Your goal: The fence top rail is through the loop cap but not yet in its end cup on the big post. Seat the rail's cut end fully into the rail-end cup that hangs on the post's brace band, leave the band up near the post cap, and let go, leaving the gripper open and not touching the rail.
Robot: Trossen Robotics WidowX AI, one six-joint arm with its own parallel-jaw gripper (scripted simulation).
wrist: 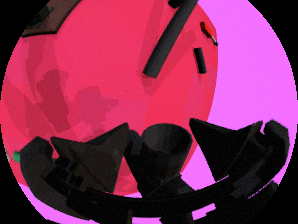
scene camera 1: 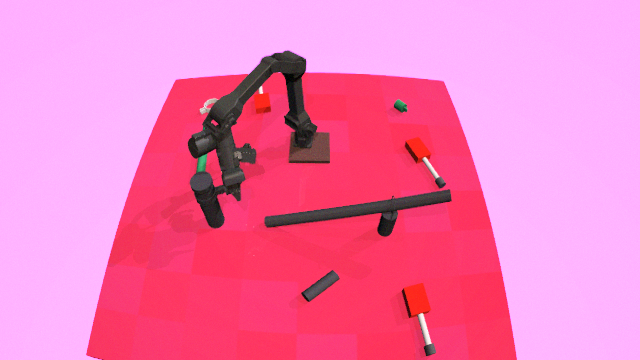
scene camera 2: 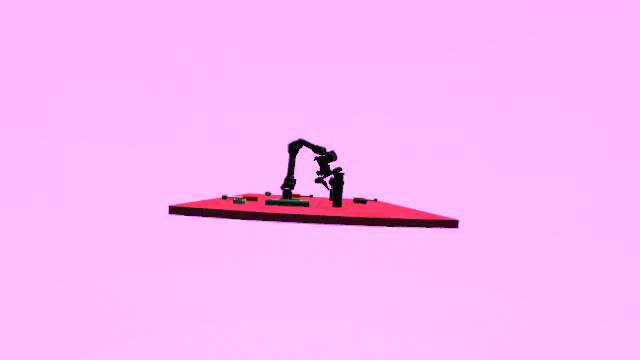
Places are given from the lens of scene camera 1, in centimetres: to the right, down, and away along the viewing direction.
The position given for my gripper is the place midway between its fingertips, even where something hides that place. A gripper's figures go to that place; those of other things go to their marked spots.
my gripper point(scene camera 1: 237, 195): -24, 4, 105
dark top rail point(scene camera 1: 351, 211): 9, 9, 102
